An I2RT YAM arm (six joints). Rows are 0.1 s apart.
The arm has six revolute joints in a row. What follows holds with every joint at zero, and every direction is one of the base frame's.
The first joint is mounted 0.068 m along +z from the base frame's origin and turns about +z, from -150 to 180 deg.
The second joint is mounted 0.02 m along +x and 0.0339 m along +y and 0.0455 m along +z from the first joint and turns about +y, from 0 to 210 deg.
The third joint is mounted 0.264 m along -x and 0.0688 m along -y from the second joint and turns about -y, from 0 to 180 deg.
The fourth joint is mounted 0.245 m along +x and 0.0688 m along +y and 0.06 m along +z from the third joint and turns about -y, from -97 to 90 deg.
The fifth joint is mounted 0.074 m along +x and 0.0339 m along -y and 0.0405 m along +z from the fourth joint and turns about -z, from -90 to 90 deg.
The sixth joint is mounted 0.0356 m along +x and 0.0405 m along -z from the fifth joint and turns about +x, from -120 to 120 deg.
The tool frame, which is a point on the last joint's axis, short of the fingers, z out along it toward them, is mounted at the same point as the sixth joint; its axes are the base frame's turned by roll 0, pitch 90 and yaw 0 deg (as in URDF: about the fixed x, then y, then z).
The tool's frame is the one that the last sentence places.
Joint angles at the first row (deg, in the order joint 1, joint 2, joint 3, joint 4, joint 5, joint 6):
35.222 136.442 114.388 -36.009 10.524 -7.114
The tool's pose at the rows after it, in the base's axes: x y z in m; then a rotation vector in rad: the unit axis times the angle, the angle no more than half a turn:
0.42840 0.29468 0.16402 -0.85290 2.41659 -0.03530
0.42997 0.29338 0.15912 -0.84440 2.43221 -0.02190
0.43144 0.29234 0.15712 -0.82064 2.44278 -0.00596
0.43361 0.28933 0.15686 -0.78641 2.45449 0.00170
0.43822 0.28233 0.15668 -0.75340 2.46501 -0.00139
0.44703 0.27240 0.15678 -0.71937 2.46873 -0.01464
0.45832 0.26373 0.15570 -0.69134 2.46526 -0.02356
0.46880 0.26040 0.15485 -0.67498 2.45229 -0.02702
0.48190 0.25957 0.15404 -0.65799 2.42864 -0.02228
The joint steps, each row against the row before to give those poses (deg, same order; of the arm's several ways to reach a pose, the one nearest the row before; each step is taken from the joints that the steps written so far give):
-0.021 0.504 0.352 0.043 -0.568 0.590
-0.262 0.568 0.023 -0.001 -0.677 0.568
-0.219 0.262 0.021 0.219 -0.481 1.071
-0.415 0.043 0.019 0.024 -0.110 1.224
-0.919 0.022 0.002 -0.002 0.044 0.612
-1.421 0.480 0.807 -0.021 0.262 -0.022
-1.442 1.267 1.878 0.045 0.044 -0.350
-0.874 1.794 2.822 -0.024 0.022 -0.415
-0.765 2.732 4.437 -0.043 -0.175 -0.393

